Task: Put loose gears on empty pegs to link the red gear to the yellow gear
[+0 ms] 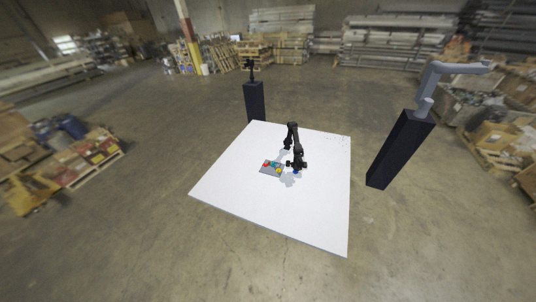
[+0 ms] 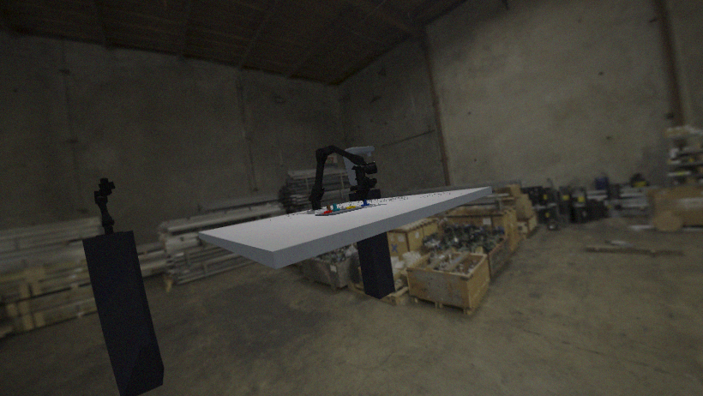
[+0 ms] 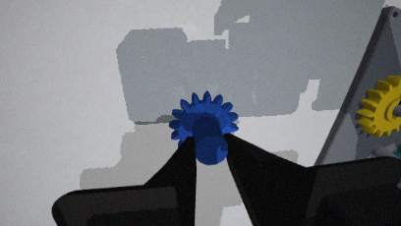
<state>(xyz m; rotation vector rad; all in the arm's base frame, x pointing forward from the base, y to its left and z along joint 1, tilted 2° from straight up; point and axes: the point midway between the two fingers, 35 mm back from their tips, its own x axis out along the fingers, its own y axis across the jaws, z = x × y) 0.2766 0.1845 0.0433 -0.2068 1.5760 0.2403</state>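
The teal gear lies 10 mm ahead of my gripper tip and 220 mm to the right of it. Also, from my gripper tip: brown gear: 10 mm ahead, 270 mm to the right; then yellow gear: 50 mm ahead, 150 mm to the right, 10 mm below; then blue gear: 10 mm below.
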